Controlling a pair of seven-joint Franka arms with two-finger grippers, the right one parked.
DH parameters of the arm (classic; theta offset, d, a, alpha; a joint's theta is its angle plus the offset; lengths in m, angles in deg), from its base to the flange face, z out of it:
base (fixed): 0 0 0 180
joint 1: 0 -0.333 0 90
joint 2: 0 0 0 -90
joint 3: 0 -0.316 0.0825 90
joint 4: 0 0 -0.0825 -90
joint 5: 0 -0.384 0 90
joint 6: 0 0 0.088 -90
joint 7: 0 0.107 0 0
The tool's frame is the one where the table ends.
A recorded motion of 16 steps. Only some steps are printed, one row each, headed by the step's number.
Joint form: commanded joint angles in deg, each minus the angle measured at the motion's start. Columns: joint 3, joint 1, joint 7, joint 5, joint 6, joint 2, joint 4.
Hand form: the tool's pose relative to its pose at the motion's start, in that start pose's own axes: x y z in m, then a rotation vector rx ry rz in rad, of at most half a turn. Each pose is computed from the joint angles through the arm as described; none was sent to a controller.
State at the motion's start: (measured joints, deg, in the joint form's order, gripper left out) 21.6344 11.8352 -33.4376 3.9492 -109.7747 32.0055 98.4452
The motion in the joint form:
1: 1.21 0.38 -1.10 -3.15 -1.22 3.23 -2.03
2: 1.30 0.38 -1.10 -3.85 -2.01 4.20 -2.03
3: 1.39 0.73 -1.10 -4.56 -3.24 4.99 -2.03
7: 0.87 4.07 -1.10 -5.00 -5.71 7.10 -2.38
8: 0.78 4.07 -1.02 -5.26 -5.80 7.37 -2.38
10: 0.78 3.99 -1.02 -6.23 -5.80 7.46 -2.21
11: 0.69 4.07 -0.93 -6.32 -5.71 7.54 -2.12
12: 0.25 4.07 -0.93 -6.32 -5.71 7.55 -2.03
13: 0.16 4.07 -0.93 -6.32 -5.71 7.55 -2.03
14: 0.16 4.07 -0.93 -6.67 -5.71 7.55 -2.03
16: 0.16 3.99 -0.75 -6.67 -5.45 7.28 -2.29
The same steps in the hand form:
1: 0.0085 0.0135 0.0153 0.0224 0.0175 0.0212
2: 0.0123 0.0137 0.0240 0.0273 0.0186 0.0253
3: 0.0141 0.0177 0.0312 0.0294 0.0289 0.0359
7: 0.0063 0.0443 0.0563 0.0398 0.0376 0.0804
8: 0.0078 0.0432 0.0590 0.0438 0.0370 0.0817
10: 0.0088 0.0413 0.0610 0.0578 0.0421 0.0875
11: 0.0087 0.0408 0.0629 0.0622 0.0393 0.0893
12: 0.0113 0.0370 0.0636 0.0652 0.0394 0.0820
13: 0.0119 0.0362 0.0635 0.0656 0.0397 0.0805
14: 0.0121 0.0359 0.0635 0.0701 0.0429 0.0832
16: 0.0123 0.0358 0.0587 0.0685 0.0474 0.0854

